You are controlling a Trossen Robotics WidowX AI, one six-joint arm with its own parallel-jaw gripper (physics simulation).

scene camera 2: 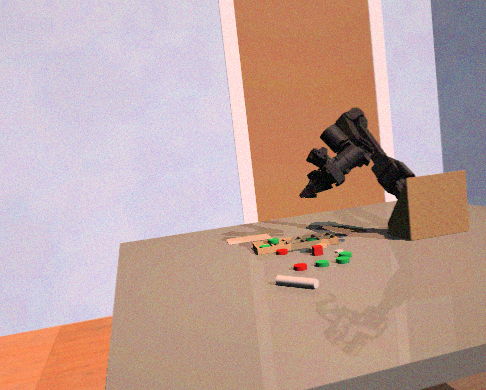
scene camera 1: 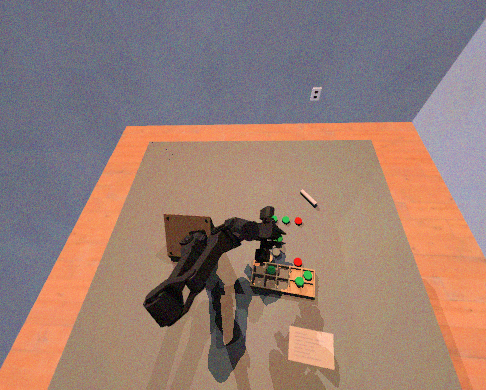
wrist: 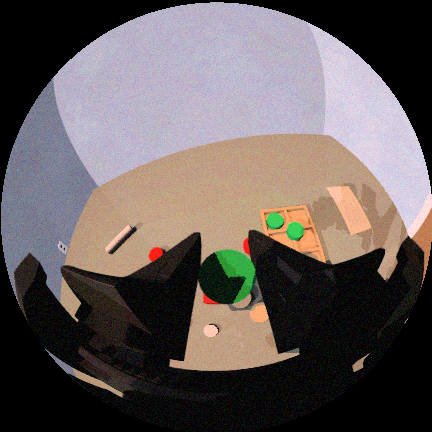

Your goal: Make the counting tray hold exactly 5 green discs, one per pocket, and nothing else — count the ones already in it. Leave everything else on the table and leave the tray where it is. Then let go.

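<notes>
My gripper [scene camera 1: 281, 238] [scene camera 2: 303, 195] [wrist: 224, 237] is shut on a green disc [scene camera 1: 280, 239] [wrist: 227, 276], held well above the table on the back side of the tray in scene camera 1. The wooden counting tray [scene camera 1: 308, 288] [scene camera 2: 272, 249] [wrist: 294, 215] holds three green discs in separate pockets. Two, a first disc [scene camera 1: 308, 275] [wrist: 275, 220] and a second disc [scene camera 1: 299, 282] [wrist: 295, 231], are near its right end in scene camera 1. A third disc [scene camera 1: 271, 269] [scene camera 2: 311, 239] is toward its left end, hidden in the wrist view. Loose green discs [scene camera 1: 286, 220] [scene camera 2: 322, 263] lie behind the tray.
Red discs [scene camera 1: 298, 221] [scene camera 1: 298, 261] [scene camera 2: 300, 267] [wrist: 156, 254], a red cube [scene camera 2: 317, 250] [wrist: 210, 299], tan discs [scene camera 1: 276, 252] [wrist: 259, 313] and a small pale disc [scene camera 2: 339, 251] [wrist: 211, 330] lie near the tray. A white stick [scene camera 1: 308, 198] [scene camera 2: 297, 282] [wrist: 120, 239] and a paper sheet [scene camera 1: 311, 347] [wrist: 349, 210] lie farther off.
</notes>
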